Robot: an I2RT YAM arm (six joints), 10 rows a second.
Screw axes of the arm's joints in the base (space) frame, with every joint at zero. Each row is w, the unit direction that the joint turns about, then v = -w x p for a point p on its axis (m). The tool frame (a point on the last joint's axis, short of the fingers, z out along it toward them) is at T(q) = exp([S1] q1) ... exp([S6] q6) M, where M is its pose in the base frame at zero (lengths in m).
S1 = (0, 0, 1, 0, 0, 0)
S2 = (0, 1, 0, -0.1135, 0, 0.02)
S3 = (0, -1, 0, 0.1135, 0, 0.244)
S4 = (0, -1, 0, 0.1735, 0, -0.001)
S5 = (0, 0, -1, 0, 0.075, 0)
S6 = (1, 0, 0, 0, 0.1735, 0)
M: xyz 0.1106 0 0.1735 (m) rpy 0 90 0 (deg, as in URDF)
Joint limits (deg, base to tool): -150..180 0..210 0..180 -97..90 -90..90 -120..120
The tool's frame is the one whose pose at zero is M.
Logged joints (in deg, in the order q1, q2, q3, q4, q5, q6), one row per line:
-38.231 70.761 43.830 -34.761 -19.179 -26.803
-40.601 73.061 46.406 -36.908 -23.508 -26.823
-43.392 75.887 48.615 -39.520 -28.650 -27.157
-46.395 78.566 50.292 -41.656 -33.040 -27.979
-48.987 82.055 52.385 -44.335 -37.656 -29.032
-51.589 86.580 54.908 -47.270 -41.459 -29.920
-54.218 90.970 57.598 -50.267 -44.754 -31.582
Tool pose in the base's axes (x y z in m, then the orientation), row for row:
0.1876 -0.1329 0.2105 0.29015 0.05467 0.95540 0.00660
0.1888 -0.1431 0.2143 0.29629 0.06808 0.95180 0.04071
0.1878 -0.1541 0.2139 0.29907 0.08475 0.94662 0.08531
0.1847 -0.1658 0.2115 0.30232 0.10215 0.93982 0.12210
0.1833 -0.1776 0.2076 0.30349 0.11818 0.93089 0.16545
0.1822 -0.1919 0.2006 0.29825 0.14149 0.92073 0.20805
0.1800 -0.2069 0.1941 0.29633 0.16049 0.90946 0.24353
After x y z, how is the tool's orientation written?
As a quaternion, w x y z.
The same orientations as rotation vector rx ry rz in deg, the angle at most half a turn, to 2 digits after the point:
8.36 146.02 1.01
10.37 145.03 6.20
12.90 144.04 12.98
15.52 142.77 18.55
17.94 141.33 25.12
21.54 140.16 31.67
24.45 138.57 37.11

